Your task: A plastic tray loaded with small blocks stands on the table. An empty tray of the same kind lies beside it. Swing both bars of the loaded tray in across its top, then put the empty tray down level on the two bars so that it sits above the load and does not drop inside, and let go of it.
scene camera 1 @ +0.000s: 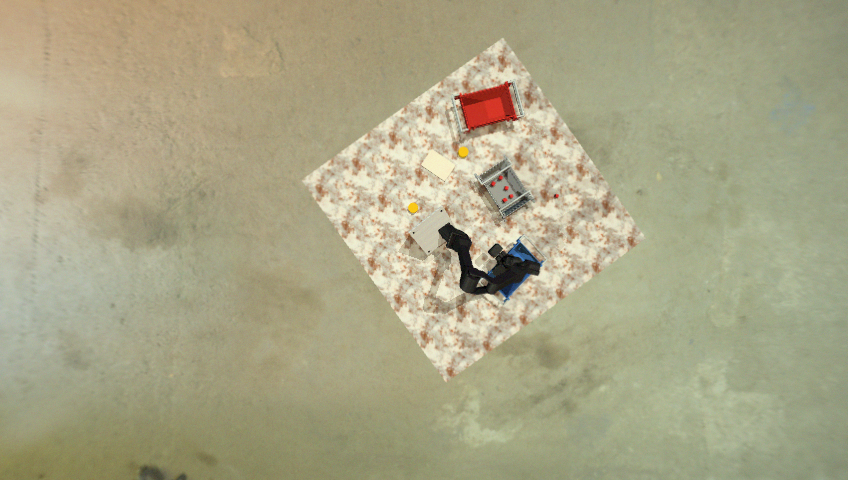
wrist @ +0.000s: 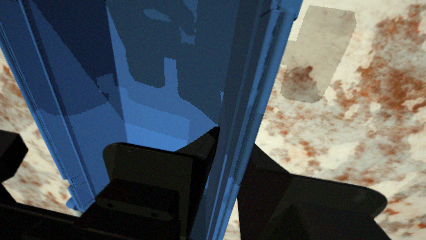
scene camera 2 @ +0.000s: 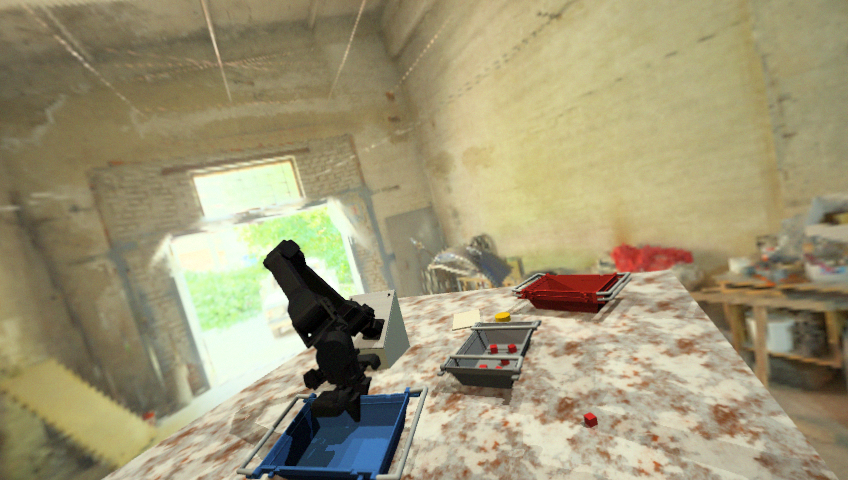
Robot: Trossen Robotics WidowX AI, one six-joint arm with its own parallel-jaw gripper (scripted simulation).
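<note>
The gripper: in the pictures, wrist view included. Blue tray: in the pictures too.
</note>
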